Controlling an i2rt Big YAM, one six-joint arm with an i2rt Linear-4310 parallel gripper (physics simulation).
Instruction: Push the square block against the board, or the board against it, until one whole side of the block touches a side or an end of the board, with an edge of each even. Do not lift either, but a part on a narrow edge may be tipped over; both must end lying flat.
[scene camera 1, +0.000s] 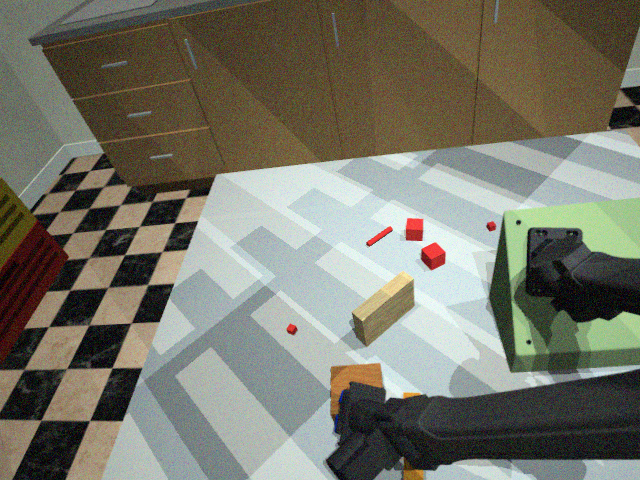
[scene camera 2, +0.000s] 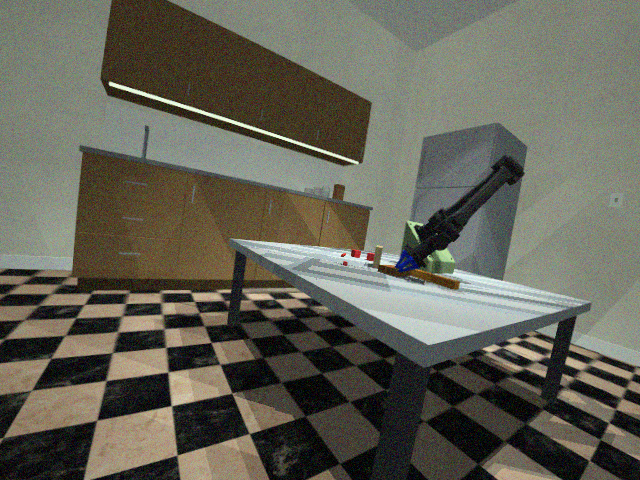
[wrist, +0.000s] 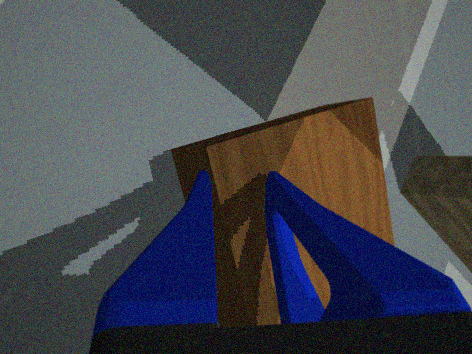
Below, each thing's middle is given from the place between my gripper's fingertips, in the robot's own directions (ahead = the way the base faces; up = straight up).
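There is the pale wooden board (scene camera 1: 372, 318). Measured from my hand, the board is 2 cm above, 8 cm behind, and 21 cm to the right of it.
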